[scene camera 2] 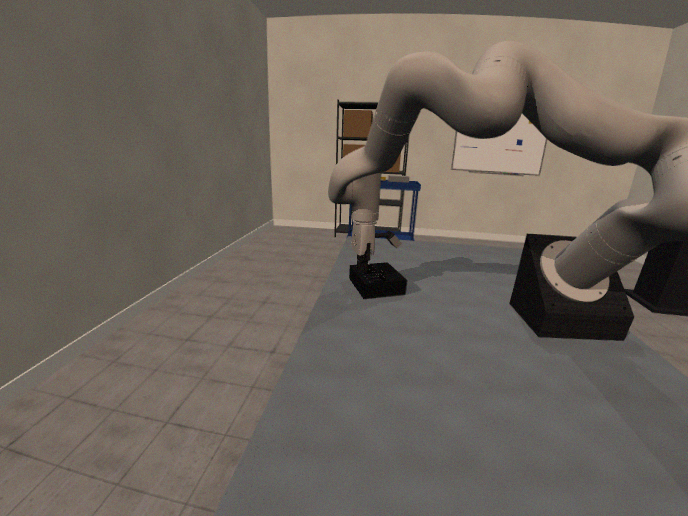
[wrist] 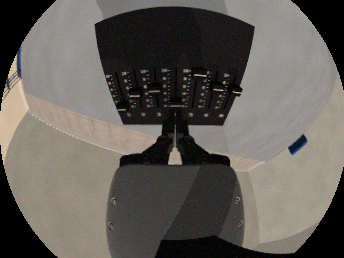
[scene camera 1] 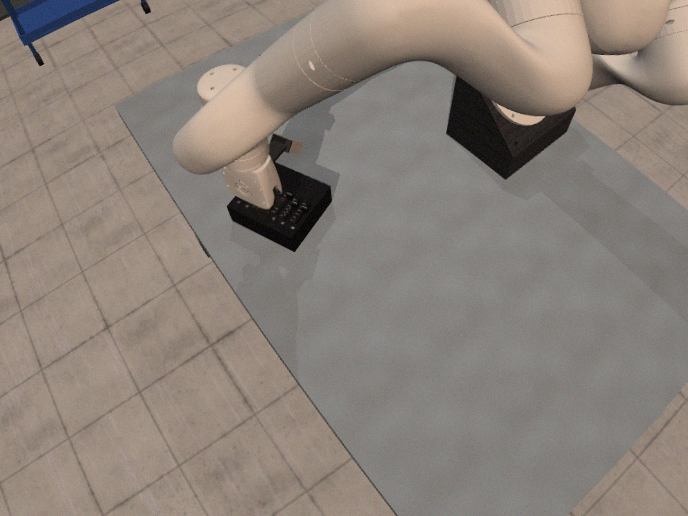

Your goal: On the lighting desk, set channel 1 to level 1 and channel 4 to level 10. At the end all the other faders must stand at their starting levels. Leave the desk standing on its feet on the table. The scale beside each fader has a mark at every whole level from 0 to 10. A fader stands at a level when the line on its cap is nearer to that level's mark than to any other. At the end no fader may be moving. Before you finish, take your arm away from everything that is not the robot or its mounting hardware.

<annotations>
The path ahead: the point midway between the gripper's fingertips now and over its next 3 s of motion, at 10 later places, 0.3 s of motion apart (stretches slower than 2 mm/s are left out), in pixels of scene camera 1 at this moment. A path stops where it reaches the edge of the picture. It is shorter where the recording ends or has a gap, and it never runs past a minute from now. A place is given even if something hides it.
The gripper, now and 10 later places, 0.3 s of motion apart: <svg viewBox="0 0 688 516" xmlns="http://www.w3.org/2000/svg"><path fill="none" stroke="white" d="M263 214L263 213L264 213L265 211L266 210L267 208L268 207L270 205L272 203L273 202L274 201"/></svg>
</annotations>
